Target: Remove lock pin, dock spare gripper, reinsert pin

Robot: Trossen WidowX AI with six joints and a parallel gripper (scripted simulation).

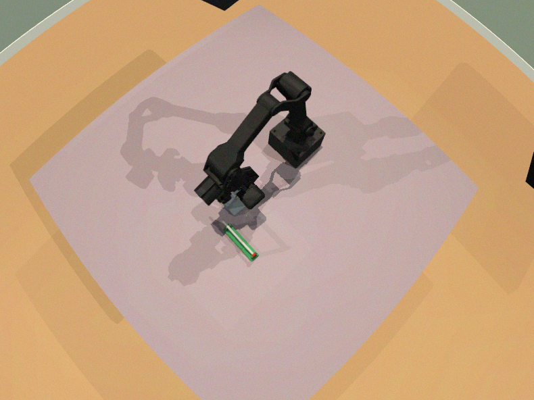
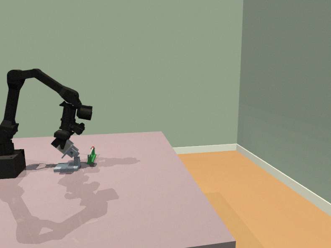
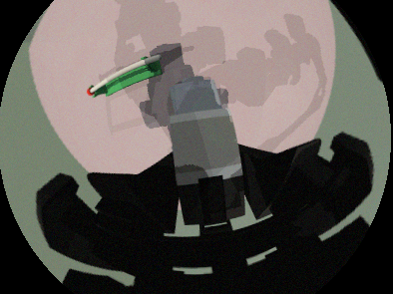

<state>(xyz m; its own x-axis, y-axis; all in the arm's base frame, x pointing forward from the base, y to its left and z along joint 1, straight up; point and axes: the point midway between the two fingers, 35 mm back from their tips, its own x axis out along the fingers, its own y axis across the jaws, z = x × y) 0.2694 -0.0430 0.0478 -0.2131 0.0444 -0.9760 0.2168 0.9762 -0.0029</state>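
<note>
Now: gripper tip 10 mm short of the spare gripper and 10 mm below it. The rest, counted from my gripper tip: mount 30 mm ahead, 50 mm below; then green holder 130 mm ahead, 100 mm to the left, 80 mm below.
</note>
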